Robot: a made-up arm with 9 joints. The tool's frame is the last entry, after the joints.
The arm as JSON. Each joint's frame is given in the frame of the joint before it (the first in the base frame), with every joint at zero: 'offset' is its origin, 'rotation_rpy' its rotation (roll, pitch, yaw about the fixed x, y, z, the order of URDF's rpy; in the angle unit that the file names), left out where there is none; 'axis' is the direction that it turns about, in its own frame. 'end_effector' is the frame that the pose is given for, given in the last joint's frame.
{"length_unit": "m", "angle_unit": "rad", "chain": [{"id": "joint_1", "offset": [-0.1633, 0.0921, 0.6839], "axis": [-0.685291, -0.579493, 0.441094]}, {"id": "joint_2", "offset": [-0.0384, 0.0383, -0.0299], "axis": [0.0, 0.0, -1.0]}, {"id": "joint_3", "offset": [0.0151, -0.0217, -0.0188], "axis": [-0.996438, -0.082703, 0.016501]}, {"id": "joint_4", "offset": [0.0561, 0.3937, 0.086], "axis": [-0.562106, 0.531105, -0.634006]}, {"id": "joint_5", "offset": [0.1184, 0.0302, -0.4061], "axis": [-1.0, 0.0, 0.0]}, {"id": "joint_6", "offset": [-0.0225, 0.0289, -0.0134], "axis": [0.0, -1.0, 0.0]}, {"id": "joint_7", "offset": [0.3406, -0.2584, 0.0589], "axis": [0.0, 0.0, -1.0]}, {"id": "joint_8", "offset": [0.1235, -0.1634, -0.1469], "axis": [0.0, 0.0, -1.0]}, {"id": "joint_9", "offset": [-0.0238, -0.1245, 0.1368], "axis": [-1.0, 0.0, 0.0]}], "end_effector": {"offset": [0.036, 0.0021, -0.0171], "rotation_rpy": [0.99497, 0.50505, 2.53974]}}
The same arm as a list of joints. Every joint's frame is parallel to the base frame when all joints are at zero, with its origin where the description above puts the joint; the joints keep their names.
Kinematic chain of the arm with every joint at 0, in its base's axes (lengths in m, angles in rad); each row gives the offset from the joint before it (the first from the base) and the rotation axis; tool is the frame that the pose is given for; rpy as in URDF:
joint_1: xyz -0.1633 0.0921 0.6839 axis -0.685291 -0.579493 0.441094
joint_2: xyz -0.0384 0.0383 -0.0299 axis -z
joint_3: xyz 0.0151 -0.0217 -0.0188 axis -0.996438 -0.082703 0.016501
joint_4: xyz 0.0561 0.3937 0.086 axis -0.562106 0.531105 -0.634006
joint_5: xyz 0.1184 0.0302 -0.4061 axis -x
joint_6: xyz -0.0225 0.0289 -0.0134 axis -y
joint_7: xyz 0.3406 -0.2584 0.0589 axis -z
joint_8: xyz 0.1235 -0.1634 -0.1469 axis -z
joint_9: xyz -0.0238 -0.1245 0.1368 axis -x
tool: xyz 0.036 0.0021 -0.0171 rpy 0.995 0.505 2.5397

